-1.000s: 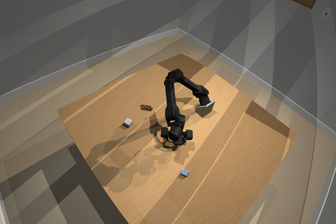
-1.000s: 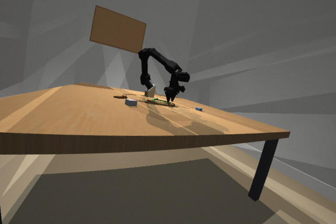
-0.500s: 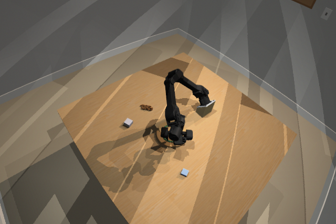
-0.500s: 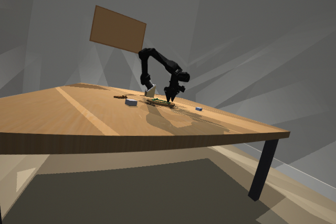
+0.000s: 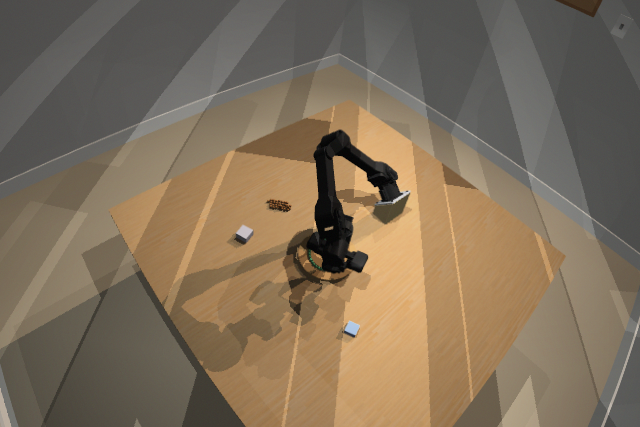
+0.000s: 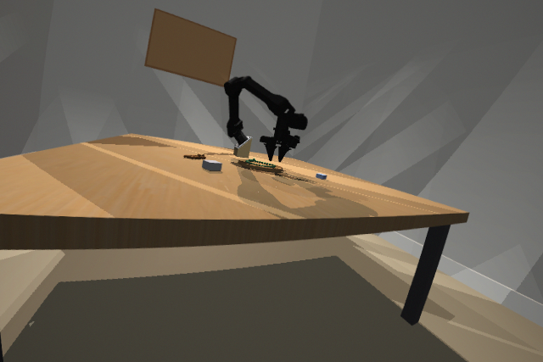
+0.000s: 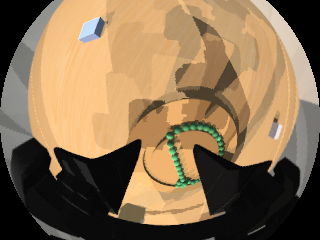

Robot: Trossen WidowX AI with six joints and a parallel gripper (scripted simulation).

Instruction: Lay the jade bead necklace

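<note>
My gripper tip is 60 mm to the left of the round wooden bead board, 20 mm past it and 20 mm above it. From my gripper tip the other things lie so: blue block 200 mm to the left, 70 mm ahead, 30 mm below; then pale grey block 270 mm to the right, 180 mm ahead, 20 mm below.
</note>
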